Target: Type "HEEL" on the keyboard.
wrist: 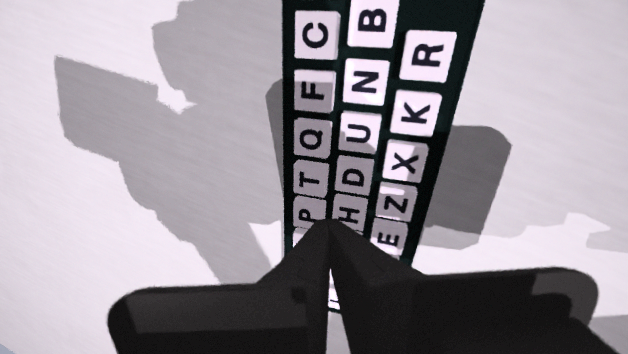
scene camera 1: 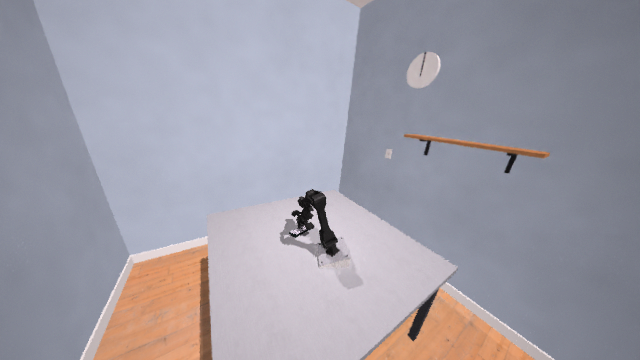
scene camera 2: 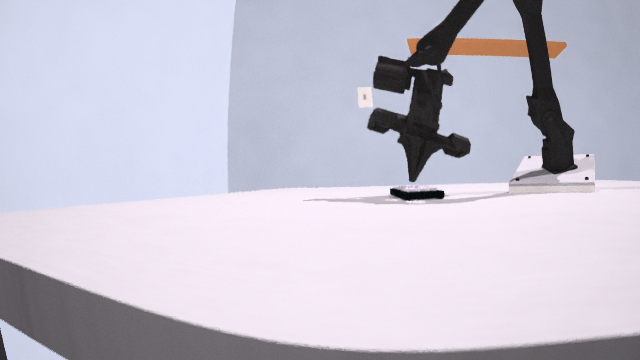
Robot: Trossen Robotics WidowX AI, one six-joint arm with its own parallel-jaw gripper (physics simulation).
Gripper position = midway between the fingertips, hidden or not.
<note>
In view: the gripper (scene camera 2: 412,181) and a keyboard (wrist: 385,87).
The gripper shows as well in the wrist view (wrist: 326,228).
</note>
